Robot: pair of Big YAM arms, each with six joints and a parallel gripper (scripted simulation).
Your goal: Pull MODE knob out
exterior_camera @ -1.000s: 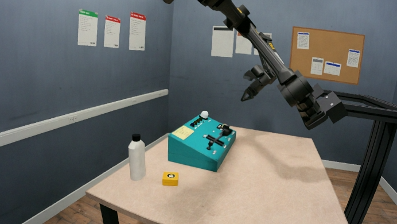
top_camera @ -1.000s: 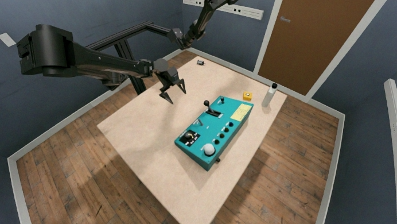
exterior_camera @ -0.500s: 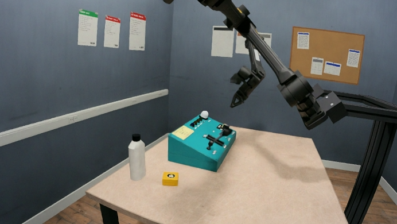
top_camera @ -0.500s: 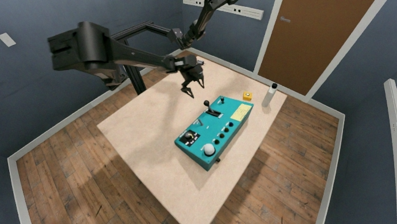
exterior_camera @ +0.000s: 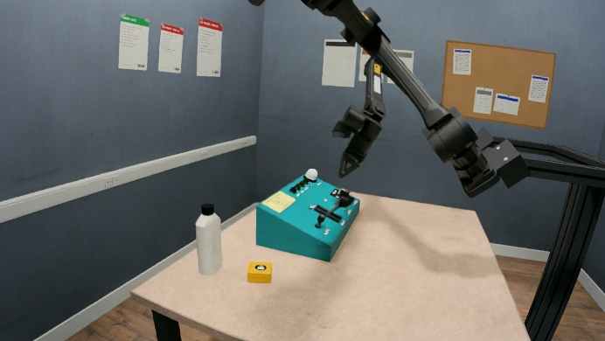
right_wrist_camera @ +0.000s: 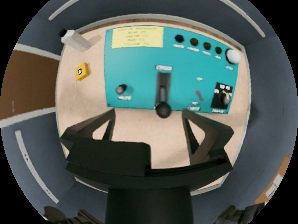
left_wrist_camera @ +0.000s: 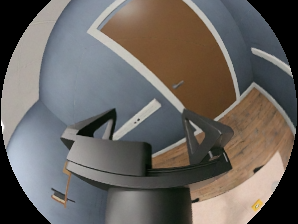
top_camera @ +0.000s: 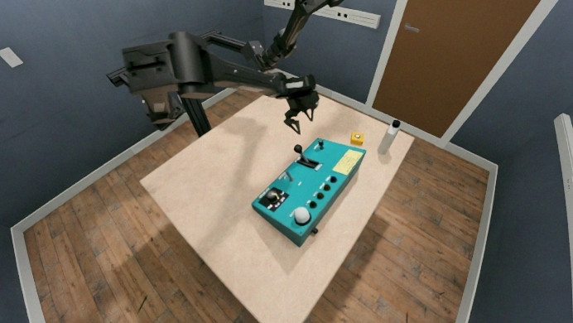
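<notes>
The black knob is 40 mm ahead of my right hand, 80 mm to the left of it and 160 mm below it. The rest, counted from my right hand: toggle 50 mm ahead, 160 mm to the right, 160 mm below; ball-topped lever 30 mm ahead, 40 mm to the right, 150 mm below.
</notes>
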